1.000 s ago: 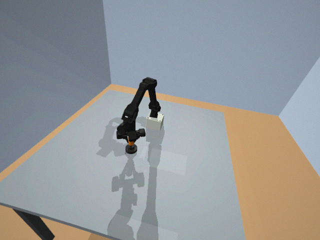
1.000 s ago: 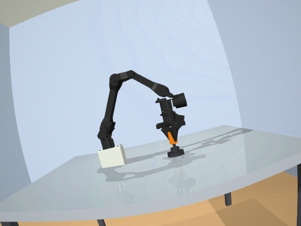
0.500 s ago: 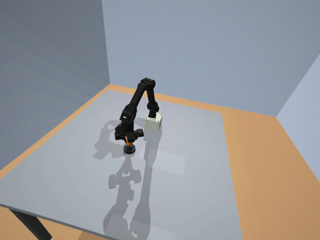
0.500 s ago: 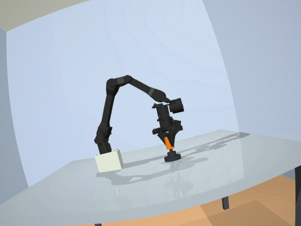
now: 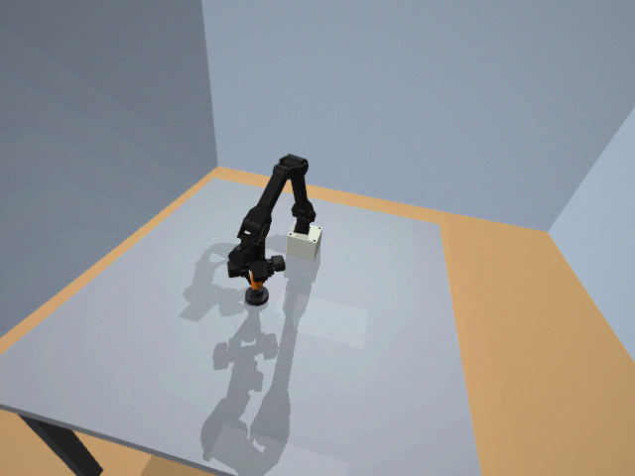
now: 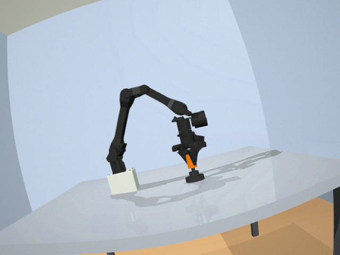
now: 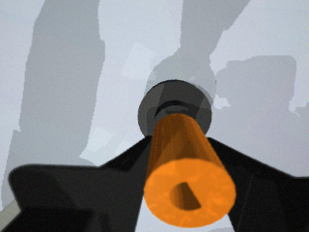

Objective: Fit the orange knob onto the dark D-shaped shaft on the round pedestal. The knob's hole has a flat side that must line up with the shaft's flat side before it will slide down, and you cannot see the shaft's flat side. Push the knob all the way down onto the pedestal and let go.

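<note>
My gripper tip is 20 mm below the orange knob. Round my gripper tip: dark round pedestal 40 mm below.
</note>
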